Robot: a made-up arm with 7 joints.
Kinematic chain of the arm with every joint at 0, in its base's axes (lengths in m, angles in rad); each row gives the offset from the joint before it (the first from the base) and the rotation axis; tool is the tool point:
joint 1: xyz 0 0.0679 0 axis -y
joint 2: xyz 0 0.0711 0 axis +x
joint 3: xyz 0 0 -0.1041 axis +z
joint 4: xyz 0 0 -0.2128 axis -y
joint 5: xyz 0 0 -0.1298 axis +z
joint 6: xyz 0 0 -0.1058 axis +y
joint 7: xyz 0 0 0 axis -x
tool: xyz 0 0 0
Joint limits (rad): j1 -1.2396..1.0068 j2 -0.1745..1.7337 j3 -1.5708..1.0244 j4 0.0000..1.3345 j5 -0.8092..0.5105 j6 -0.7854..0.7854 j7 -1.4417..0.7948
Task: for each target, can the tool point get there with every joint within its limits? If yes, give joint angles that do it. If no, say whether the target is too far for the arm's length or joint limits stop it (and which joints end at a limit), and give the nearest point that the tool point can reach.
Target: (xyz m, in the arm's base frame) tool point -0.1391 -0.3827 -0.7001
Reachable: no: too far | nearest point -0.0908 -0.0946 -0.4569 | short by 0.380 m
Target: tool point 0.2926 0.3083 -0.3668
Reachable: yes | joints 0.3724 0.6167 -0.7161 0.8991 -0.3202 0.0792 0.6128
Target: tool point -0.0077 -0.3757 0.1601
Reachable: no: joint limits stop it (at a limit: joint 1, joint 2, joint 3, joint 4) | nearest point -0.3089 -0.1512 -0.1062 | short by 0.460 m
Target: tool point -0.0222 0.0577 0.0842
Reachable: no: joint limits stop it (at a limit: joint 1, joint 2, joint 3, joint 4) | nearest point -0.3089 -0.1512 -0.1062 | short by 0.403 m
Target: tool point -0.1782 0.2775 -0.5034
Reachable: yes | joints -0.3641 0.2940 -1.0488 0.1086 -0.6784 0.0030 0.2486
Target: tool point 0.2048 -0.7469 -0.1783
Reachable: no: too far | nearest point 0.2464 -0.1512 -0.2145 | short by 0.598 m
